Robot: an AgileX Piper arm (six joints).
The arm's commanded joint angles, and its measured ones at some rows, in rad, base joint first. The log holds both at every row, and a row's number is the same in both.
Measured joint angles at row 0:
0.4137 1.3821 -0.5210 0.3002 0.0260 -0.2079
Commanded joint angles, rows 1 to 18:
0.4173 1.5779 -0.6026 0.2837 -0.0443 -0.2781
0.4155 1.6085 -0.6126 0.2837 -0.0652 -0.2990
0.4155 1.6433 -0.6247 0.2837 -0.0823 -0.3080
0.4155 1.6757 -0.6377 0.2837 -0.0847 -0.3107
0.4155 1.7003 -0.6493 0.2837 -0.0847 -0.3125
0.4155 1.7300 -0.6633 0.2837 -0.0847 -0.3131
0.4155 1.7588 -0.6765 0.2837 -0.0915 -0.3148
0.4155 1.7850 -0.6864 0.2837 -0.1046 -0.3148
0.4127 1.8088 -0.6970 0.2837 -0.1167 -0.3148
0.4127 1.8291 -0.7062 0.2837 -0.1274 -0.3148
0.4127 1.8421 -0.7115 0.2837 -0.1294 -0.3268
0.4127 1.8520 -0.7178 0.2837 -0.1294 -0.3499
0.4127 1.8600 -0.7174 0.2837 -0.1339 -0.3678
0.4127 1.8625 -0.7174 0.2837 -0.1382 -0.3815
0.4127 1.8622 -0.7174 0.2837 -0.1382 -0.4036
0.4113 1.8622 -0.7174 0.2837 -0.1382 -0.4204
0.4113 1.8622 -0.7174 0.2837 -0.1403 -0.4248
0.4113 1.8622 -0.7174 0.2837 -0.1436 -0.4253
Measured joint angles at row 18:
0.4141 1.8596 -0.7095 0.2930 -0.1175 -0.3837
